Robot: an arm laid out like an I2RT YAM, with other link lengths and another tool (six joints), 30 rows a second.
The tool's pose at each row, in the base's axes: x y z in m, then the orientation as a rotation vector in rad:
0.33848, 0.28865, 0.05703, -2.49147, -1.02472, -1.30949
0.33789, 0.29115, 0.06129, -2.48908, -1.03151, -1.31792
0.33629, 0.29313, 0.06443, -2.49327, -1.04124, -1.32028
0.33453, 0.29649, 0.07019, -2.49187, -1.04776, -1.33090
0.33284, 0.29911, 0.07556, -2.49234, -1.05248, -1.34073
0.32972, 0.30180, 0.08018, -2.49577, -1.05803, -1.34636
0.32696, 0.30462, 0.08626, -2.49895, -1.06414, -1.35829
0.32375, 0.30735, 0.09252, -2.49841, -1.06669, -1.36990
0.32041, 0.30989, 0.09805, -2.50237, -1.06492, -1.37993
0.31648, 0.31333, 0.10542, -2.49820, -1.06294, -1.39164
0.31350, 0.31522, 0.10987, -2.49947, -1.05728, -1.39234
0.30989, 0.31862, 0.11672, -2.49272, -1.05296, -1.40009
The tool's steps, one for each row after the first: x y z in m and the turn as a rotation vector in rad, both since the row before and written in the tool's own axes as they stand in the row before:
0.00432, -0.00151, -0.00195, -0.00302, 0.00370, -0.00638
0.00282, -0.00193, -0.00216, -0.00413, -0.00296, -0.00780
0.00550, -0.00253, -0.00330, -0.00506, 0.00402, -0.00679
0.00487, -0.00196, -0.00331, -0.00596, 0.00290, -0.00559
0.00383, -0.00302, -0.00382, -0.00557, -0.00060, -0.00555
0.00517, -0.00253, -0.00441, -0.00907, 0.00191, -0.00734
0.00512, -0.00262, -0.00488, -0.00640, 0.00442, -0.00434
0.00445, -0.00268, -0.00461, -0.00864, 0.00185, -0.00158
0.00615, -0.00323, -0.00577, -0.00410, 0.00717, -0.00077
0.00344, -0.00216, -0.00397, -0.00140, 0.00037, 0.00357
0.00587, -0.00312, -0.00523, -0.00009, 0.00748, 0.00209

